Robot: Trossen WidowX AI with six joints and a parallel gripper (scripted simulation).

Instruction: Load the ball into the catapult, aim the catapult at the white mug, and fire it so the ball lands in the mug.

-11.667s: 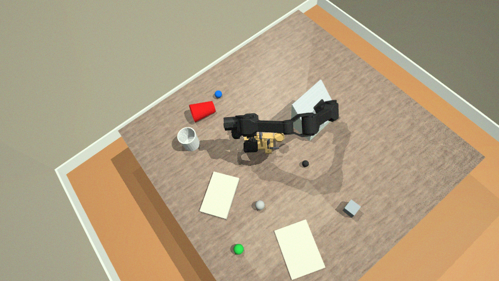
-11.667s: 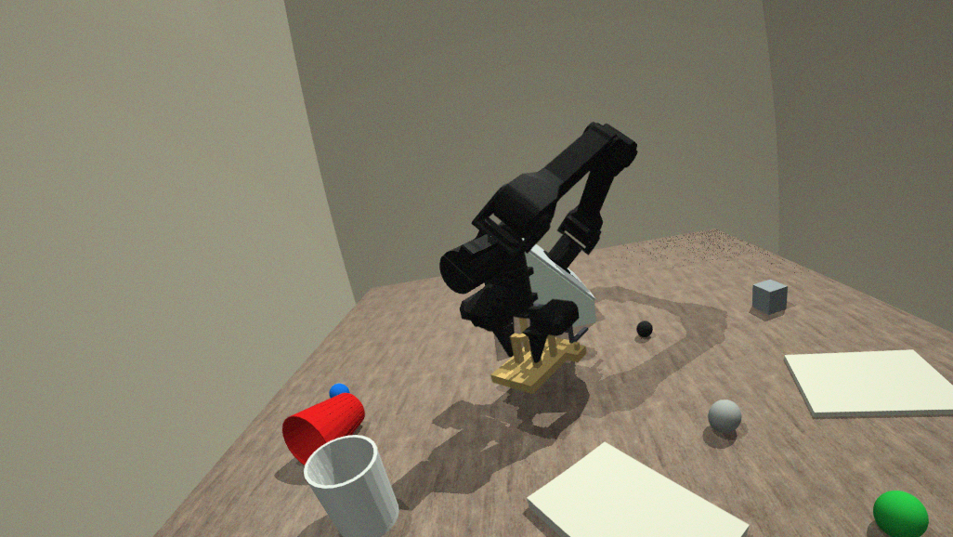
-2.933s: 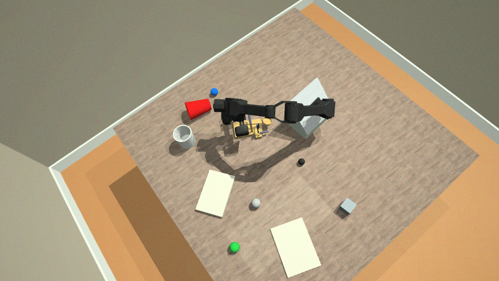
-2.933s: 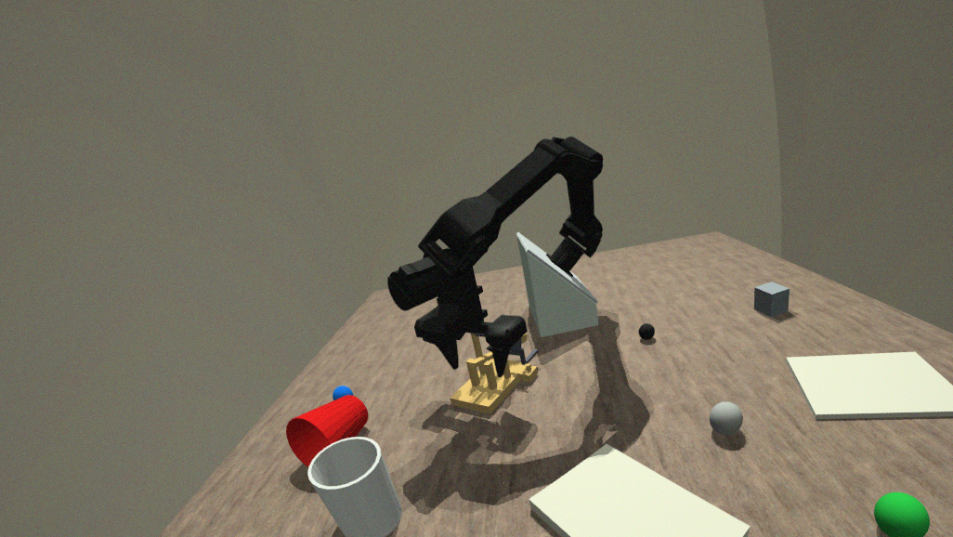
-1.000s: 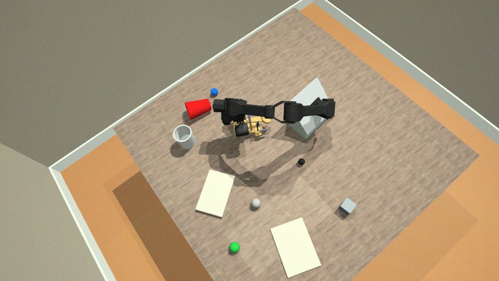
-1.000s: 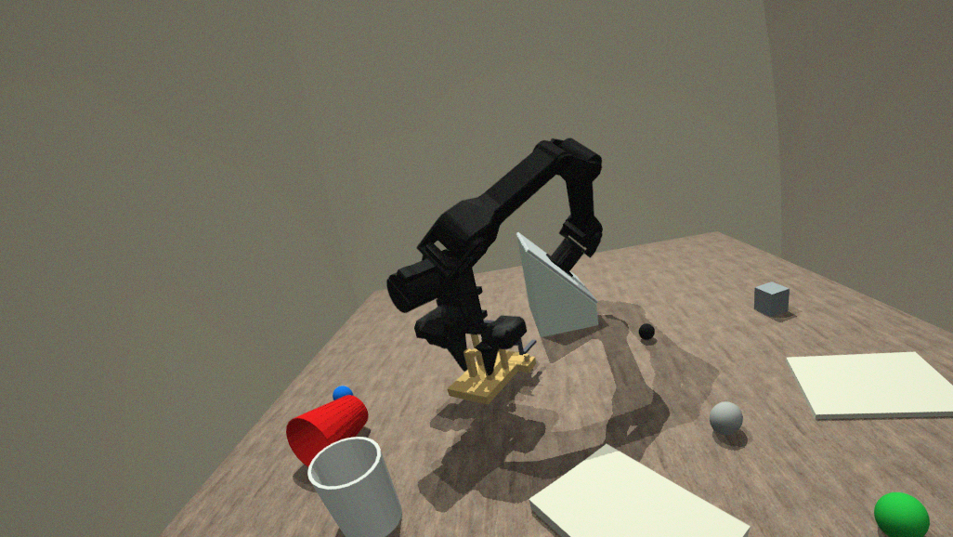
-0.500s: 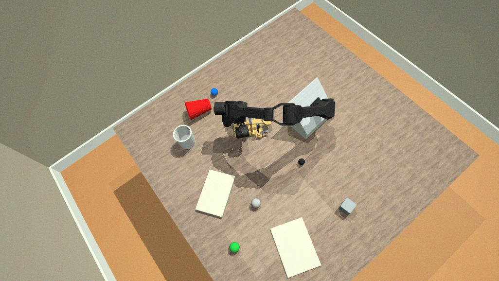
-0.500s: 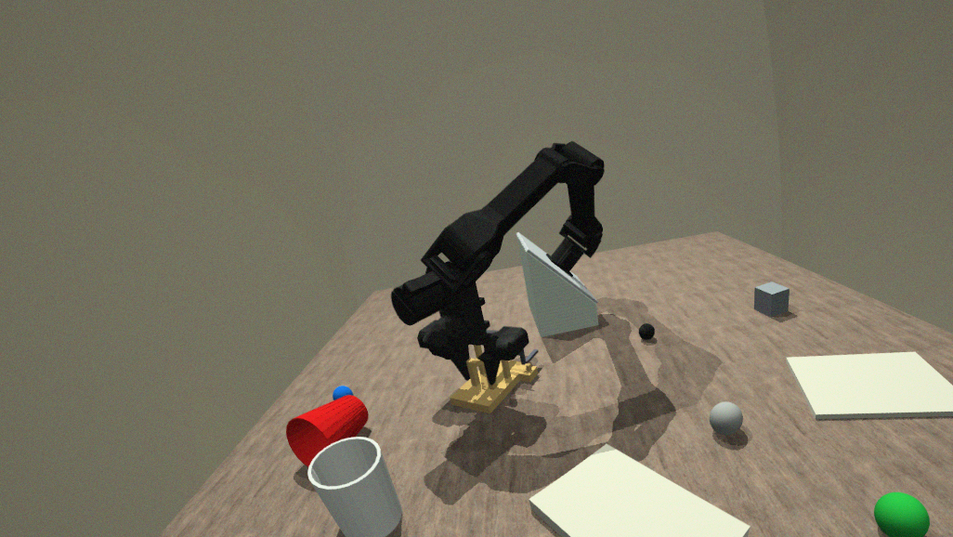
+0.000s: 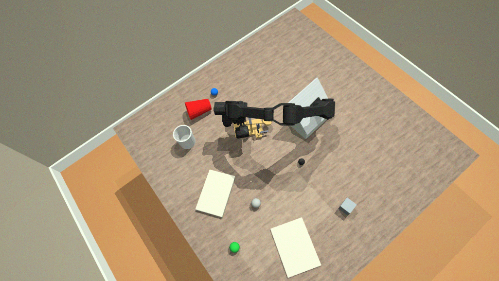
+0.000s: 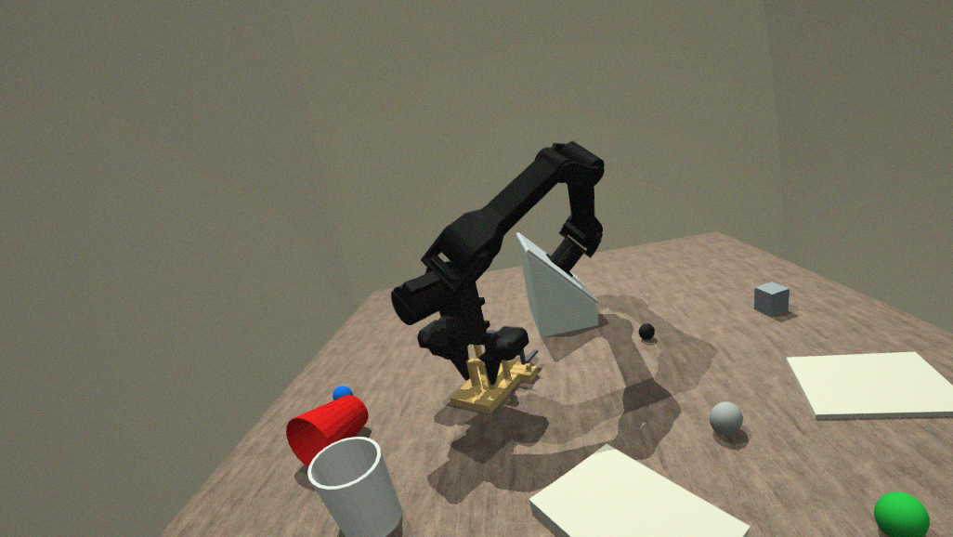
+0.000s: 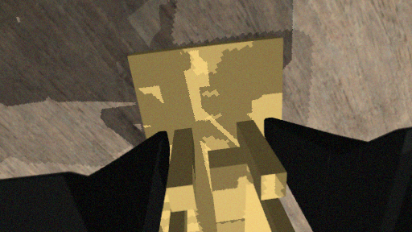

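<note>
The black ball lies 70 mm behind my gripper tip, 330 mm to the left of it and 20 mm below it. The rest, counted from my gripper tip: white mug (240 mm ahead, 160 mm to the right); then blue ball (50 mm behind, 270 mm to the right, 10 mm below); then wooden catapult (50 mm behind, 60 mm to the left, 20 mm above).
</note>
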